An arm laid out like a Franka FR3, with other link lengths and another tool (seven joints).
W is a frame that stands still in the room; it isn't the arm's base.
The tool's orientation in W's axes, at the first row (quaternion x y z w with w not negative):
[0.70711, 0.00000, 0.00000, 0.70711]
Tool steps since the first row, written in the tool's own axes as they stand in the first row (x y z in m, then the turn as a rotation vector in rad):
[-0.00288, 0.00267, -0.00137, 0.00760, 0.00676, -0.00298]
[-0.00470, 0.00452, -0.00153, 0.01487, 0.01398, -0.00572]
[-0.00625, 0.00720, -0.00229, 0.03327, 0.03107, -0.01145]
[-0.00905, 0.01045, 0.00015, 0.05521, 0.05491, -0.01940]
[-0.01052, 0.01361, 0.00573, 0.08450, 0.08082, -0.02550]
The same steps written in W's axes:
[-0.00288, 0.00137, 0.00267, 0.00760, 0.00298, 0.00676]
[-0.00470, 0.00153, 0.00452, 0.01487, 0.00572, 0.01398]
[-0.00625, 0.00229, 0.00720, 0.03327, 0.01145, 0.03107]
[-0.00905, -0.00015, 0.01045, 0.05521, 0.01940, 0.05491]
[-0.01052, -0.00573, 0.01361, 0.08450, 0.02550, 0.08082]

